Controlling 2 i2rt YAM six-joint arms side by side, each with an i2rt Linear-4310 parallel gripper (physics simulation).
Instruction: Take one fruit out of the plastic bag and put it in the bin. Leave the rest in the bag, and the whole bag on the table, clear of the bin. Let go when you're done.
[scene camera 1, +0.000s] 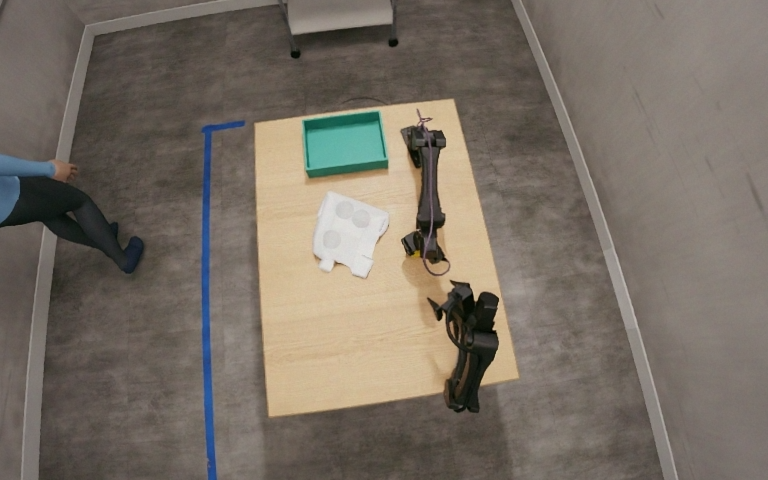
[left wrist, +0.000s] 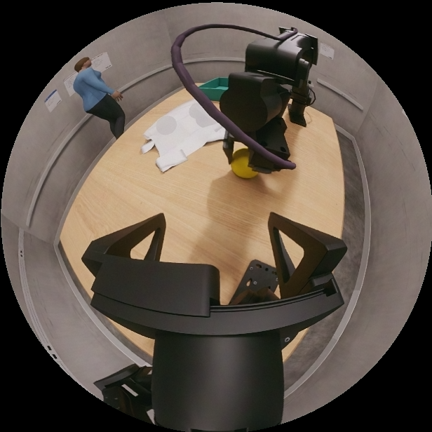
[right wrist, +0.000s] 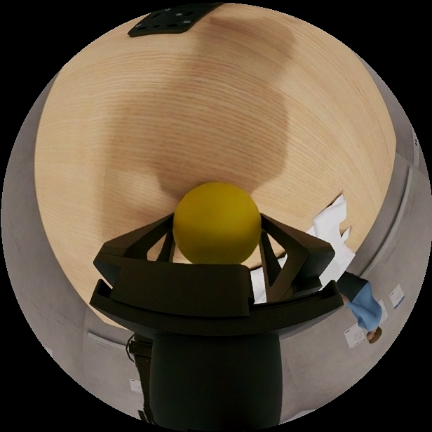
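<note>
The yellow round fruit (scene camera 1: 416, 254) (left wrist: 244, 164) (right wrist: 217, 222) is outside the bag, low at the table. My right gripper (scene camera 1: 421, 258) (left wrist: 244, 165) (right wrist: 216, 218) is partly closed, with one finger against each side of the fruit; it is shut on it. The white plastic bag (scene camera 1: 357, 238) (left wrist: 176, 142) (right wrist: 329, 224) lies flat on the table, with three round grey shapes showing through it. The green bin (scene camera 1: 347, 169) (left wrist: 216, 93) is empty in scene camera 1. My left gripper (scene camera 1: 442, 292) (left wrist: 216, 217) is wide open and empty, raised over the table.
The bag lies between the bin and the lower part of the wooden table (scene camera 1: 339, 350), apart from the bin. The right arm (scene camera 1: 429, 186) stretches down beside bin and bag. Its purple cable loops near the left gripper. A person (scene camera 1: 56, 203) stands beyond the blue floor tape (scene camera 1: 206, 283).
</note>
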